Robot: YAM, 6 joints.
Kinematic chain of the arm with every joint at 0, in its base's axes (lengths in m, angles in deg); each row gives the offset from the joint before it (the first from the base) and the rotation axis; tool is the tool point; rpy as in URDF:
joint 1: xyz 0 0 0.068 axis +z
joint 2: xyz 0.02 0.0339 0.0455 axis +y
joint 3: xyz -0.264 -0.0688 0 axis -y
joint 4: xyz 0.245 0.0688 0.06 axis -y
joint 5: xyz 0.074 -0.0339 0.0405 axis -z
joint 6: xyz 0.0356 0 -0.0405 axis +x
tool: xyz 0 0 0 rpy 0 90 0
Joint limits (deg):
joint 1: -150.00..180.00
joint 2: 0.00..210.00
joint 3: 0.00..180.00
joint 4: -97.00..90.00
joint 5: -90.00..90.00
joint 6: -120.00..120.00
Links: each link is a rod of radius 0.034 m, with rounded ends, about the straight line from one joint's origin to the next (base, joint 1, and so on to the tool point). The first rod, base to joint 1, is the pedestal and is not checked.
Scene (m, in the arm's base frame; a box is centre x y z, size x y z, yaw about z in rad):
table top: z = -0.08
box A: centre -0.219 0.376 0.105 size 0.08 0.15 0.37 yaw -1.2
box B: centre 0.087 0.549 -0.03 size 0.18 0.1 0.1 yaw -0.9
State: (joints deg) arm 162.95 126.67 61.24 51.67 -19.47 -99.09
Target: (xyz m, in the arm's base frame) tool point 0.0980 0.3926 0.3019
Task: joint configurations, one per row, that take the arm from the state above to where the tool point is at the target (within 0.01 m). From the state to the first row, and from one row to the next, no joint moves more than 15 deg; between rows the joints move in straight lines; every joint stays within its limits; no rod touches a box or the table.
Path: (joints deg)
1: 149.99 114.24 68.97 58.06 -10.52 -100.02
2: 137.04 101.80 76.70 64.45 -1.56 -100.96
3: 124.08 89.37 84.43 70.83 7.39 -101.89
4: 111.12 76.94 92.15 77.22 16.34 -102.83
5: 98.17 64.50 99.88 83.61 25.30 -103.76
6: 85.21 52.07 107.61 90.00 34.25 -104.70
7: 82.63 64.41 96.46 81.77 22.58 -103.30
8: 80.06 76.75 85.31 73.54 10.92 -101.89
9: 77.48 89.08 74.16 65.32 -0.75 -100.49
10: 74.90 101.42 63.01 57.09 -12.41 -99.09

